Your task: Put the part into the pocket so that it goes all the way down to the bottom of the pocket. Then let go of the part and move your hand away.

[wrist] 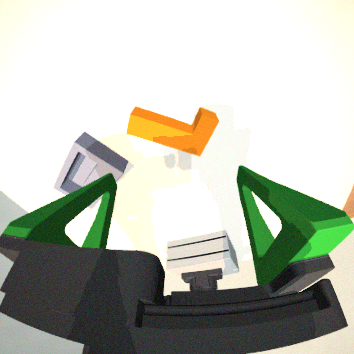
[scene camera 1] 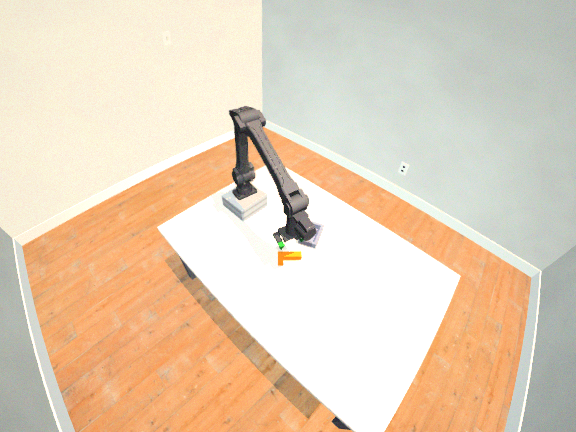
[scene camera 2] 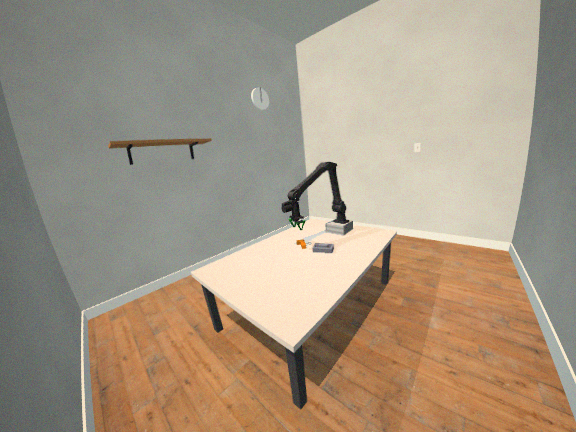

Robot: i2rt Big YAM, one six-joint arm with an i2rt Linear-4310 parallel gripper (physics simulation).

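Places are measured from the arm's base along level axes (x back, y right, z up), in metres.
Where they show: gripper, fingertip midpoint: (wrist: 173, 175) (scene camera 1: 290, 244) (scene camera 2: 297, 229); arm's base, origin of the base link: (wrist: 201, 273) (scene camera 1: 244, 192) (scene camera 2: 341, 221).
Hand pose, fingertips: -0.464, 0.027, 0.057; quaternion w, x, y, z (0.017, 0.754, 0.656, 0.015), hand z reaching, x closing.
Observation:
Things, the pixels of their top centre, and the offset from my fingertips, as dx, dy, dz. Level surfaces: height alone.
- orange L-shaped block, middle of its top: (wrist: 170, 126) (scene camera 1: 289, 256) (scene camera 2: 300, 242) +0.010, -0.010, -0.109
- grey-violet, middle of its top: (wrist: 83, 181) (scene camera 1: 311, 231) (scene camera 2: 323, 245) +0.069, -0.187, -0.103
- white table, its level: dz -0.139
The part is an orange L-shaped block (scene camera 1: 289, 257) (scene camera 2: 301, 243) (wrist: 170, 132) lying flat on the table. The block with the pocket is grey-violet (scene camera 1: 314, 236) (scene camera 2: 323, 248) (wrist: 95, 165). It sits beside the part, apart from it; in the wrist view it is left of the part and partly behind the left green finger, and in the first scene view the arm hides some of it. My gripper (scene camera 1: 291, 242) (scene camera 2: 297, 224) (wrist: 173, 175) is open with nothing between its green fingers. It hangs above the table, and in the wrist view the part lies beyond the fingertips.
The arm's grey base block (scene camera 1: 244, 204) (scene camera 2: 339, 227) (wrist: 200, 251) stands at the far end of the white table (scene camera 1: 360, 300) (scene camera 2: 260, 280). A wall shelf (scene camera 2: 160, 143) hangs well away from the arm.

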